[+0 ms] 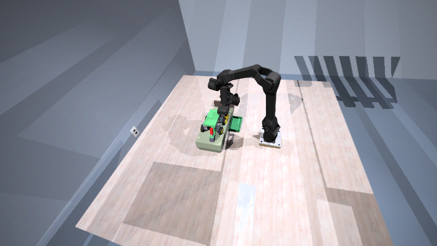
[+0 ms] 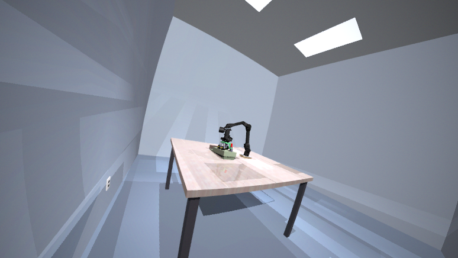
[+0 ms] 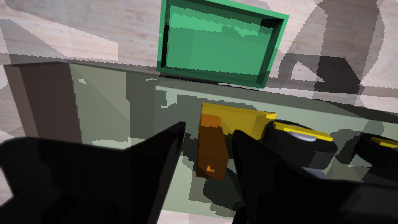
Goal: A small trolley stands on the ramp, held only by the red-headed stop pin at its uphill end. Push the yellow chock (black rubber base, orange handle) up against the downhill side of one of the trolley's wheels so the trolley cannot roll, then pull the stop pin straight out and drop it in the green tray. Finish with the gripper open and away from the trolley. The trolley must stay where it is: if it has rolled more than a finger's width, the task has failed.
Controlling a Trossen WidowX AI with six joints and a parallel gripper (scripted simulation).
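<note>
The yellow chock is 20 mm to the left of my gripper tip and 10 mm below it. Round my gripper tip: trolley 110 mm to the left, 60 mm ahead, 20 mm above; then grey-green ramp 100 mm to the left, 60 mm ahead, 40 mm below; then green tray 90 mm below, 60 mm behind, 10 mm to the left.
</note>
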